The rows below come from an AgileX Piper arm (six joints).
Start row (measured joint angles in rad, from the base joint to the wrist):
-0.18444 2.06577 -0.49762 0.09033 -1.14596 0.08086
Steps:
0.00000 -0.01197 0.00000 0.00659 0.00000 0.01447
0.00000 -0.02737 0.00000 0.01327 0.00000 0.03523
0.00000 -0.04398 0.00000 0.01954 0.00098 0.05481
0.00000 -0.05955 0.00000 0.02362 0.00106 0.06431
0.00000 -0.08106 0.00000 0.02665 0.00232 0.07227
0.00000 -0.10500 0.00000 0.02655 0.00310 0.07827
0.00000 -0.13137 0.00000 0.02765 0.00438 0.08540
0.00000 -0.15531 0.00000 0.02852 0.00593 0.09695
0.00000 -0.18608 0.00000 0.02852 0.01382 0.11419
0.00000 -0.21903 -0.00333 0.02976 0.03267 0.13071
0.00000 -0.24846 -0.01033 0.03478 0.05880 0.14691
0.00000 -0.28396 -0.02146 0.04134 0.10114 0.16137
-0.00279 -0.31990 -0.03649 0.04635 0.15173 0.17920
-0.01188 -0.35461 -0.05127 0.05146 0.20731 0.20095
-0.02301 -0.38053 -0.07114 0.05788 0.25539 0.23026
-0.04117 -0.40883 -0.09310 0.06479 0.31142 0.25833
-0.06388 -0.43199 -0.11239 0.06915 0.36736 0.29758
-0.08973 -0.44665 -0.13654 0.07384 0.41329 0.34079
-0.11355 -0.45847 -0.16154 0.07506 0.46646 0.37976
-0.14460 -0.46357 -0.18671 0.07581 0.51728 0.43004
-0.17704 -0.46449 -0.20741 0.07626 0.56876 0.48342
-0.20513 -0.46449 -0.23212 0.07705 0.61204 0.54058
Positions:
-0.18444 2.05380 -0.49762 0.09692 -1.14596 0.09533
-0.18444 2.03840 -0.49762 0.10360 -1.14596 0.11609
-0.18444 2.02179 -0.49762 0.10987 -1.14498 0.13567
-0.18444 2.00622 -0.49762 0.11395 -1.14490 0.14517
-0.18444 1.98471 -0.49762 0.11698 -1.14364 0.15313
-0.18444 1.96077 -0.49762 0.11688 -1.14286 0.15913
-0.18444 1.93440 -0.49762 0.11798 -1.14158 0.16626
-0.18444 1.91046 -0.49762 0.11885 -1.14003 0.17781
-0.18444 1.87969 -0.49762 0.11885 -1.13214 0.19505
-0.18444 1.84674 -0.50095 0.12009 -1.11329 0.21157
-0.18444 1.81731 -0.50795 0.12511 -1.08716 0.22777
-0.18444 1.78181 -0.51908 0.13167 -1.04482 0.24223
-0.18723 1.74587 -0.53411 0.13668 -0.99423 0.26006
-0.19632 1.71116 -0.54889 0.14179 -0.93865 0.28181
-0.20745 1.68524 -0.56876 0.14821 -0.89057 0.31112
-0.22561 1.65694 -0.59072 0.15512 -0.83454 0.33919
-0.24832 1.63378 -0.61001 0.15948 -0.77860 0.37844
-0.27417 1.61912 -0.63416 0.16417 -0.73267 0.42165
-0.29799 1.60730 -0.65916 0.16539 -0.67950 0.46062
-0.32904 1.60220 -0.68433 0.16614 -0.62868 0.51090
-0.36148 1.60128 -0.70503 0.16659 -0.57720 0.56428
-0.38957 1.60128 -0.72974 0.16738 -0.53392 0.62144

